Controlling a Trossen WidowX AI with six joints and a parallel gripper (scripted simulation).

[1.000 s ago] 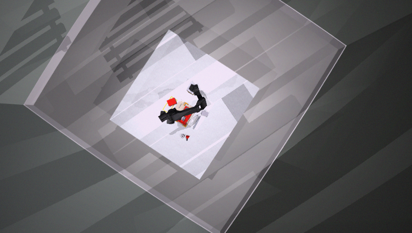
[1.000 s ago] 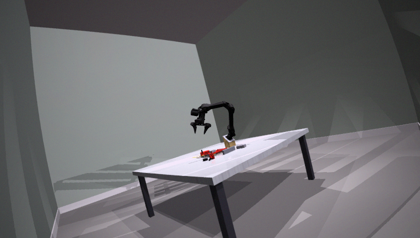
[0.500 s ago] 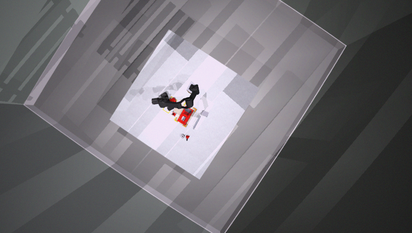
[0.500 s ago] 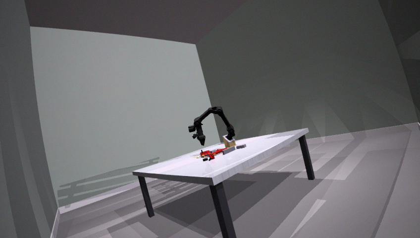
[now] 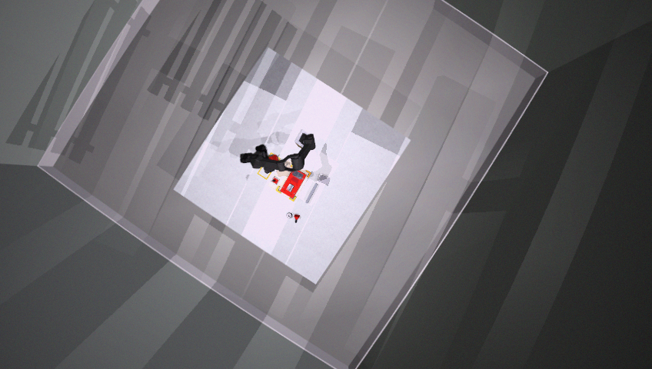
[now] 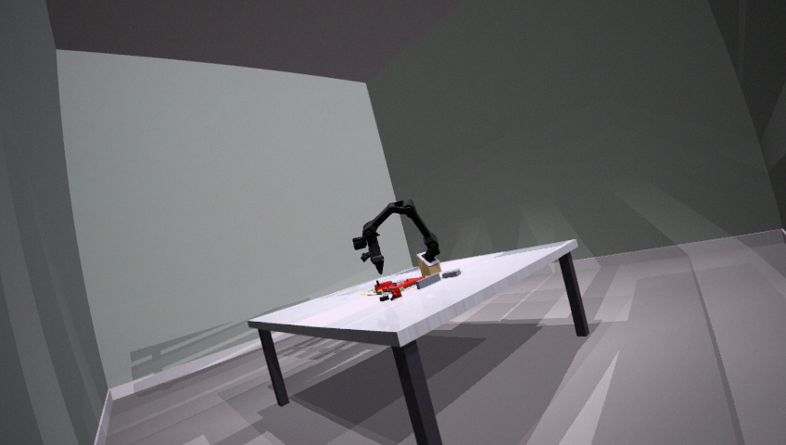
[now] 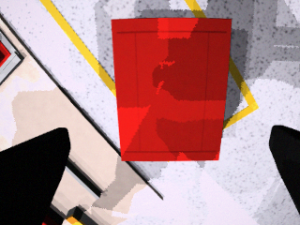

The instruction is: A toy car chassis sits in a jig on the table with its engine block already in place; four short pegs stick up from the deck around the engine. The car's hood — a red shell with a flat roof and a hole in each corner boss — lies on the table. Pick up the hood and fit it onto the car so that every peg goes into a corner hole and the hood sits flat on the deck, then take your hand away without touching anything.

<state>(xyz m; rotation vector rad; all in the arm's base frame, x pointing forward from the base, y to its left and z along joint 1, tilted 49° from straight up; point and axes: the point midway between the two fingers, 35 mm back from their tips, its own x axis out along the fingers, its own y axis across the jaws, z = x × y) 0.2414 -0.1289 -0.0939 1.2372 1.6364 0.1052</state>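
The red hood lies 6 cm below my gripper tip. Round my gripper tip: wheel (30 cm ahead, 29 cm to the left, 7 cm below); then grey bar (37 cm to the left, 8 cm ahead, 6 cm below); then jig (18 cm to the left, 7 cm below, 7 cm ahead).
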